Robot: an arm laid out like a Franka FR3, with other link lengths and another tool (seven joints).
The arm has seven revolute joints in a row. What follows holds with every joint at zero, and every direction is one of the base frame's. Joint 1 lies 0.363 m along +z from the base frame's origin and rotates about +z. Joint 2 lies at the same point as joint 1 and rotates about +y. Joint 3 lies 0.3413 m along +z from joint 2 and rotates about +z. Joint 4 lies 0.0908 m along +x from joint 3 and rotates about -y. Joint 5 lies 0.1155 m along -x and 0.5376 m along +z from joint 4 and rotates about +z. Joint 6 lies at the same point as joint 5 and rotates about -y. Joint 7 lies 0.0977 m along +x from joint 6 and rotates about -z. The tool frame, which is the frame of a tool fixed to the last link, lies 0.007 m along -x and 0.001 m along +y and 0.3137 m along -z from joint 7; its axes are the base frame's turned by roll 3.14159, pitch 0.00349 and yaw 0.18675 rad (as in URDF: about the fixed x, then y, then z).
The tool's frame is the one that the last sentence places.
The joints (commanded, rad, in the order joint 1, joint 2, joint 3, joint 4, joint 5, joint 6, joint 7), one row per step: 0.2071 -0.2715 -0.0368 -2.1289 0.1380 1.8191 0.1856; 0.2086 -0.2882 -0.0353 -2.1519 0.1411 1.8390 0.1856; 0.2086 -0.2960 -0.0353 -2.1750 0.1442 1.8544 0.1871; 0.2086 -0.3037 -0.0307 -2.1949 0.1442 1.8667 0.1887; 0.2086 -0.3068 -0.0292 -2.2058 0.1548 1.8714 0.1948; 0.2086 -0.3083 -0.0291 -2.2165 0.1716 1.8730 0.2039; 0.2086 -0.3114 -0.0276 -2.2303 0.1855 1.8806 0.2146
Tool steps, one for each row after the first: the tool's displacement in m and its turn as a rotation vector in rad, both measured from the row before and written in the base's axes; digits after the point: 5 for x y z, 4 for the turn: -0.00232 0.00198 -0.00237 0.0046 -0.0128 -0.0006; -0.00345 0.00002 -0.00836 0.0025 0.0007 -0.0044; -0.00391 0.00184 -0.00683 -0.0017 -0.0001 0.0012; -0.00306 0.00320 -0.00413 0.0084 0.0057 -0.0086; -0.00402 0.00398 -0.00489 0.0137 0.0118 -0.0145; -0.00337 0.00391 -0.00548 0.0108 0.0072 -0.0150
